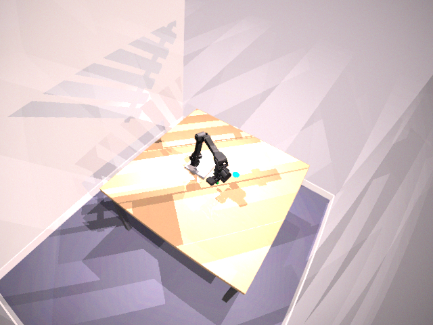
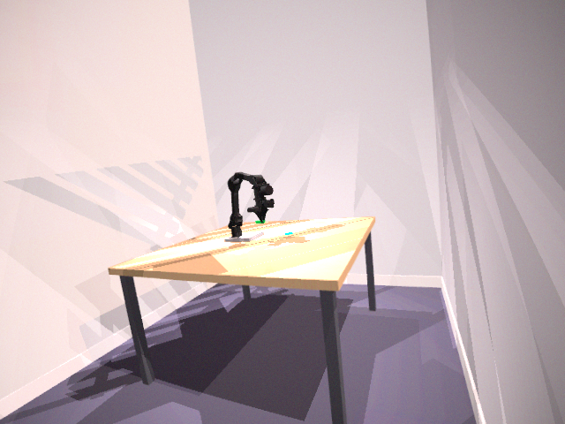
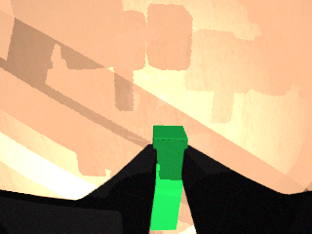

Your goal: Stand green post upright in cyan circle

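My gripper tip is now 90 mm short of the cyan circle, 240 mm to the right of it and 130 mm above it. Also, from my gripper tip: green post 20 mm behind, 10 mm to the left.
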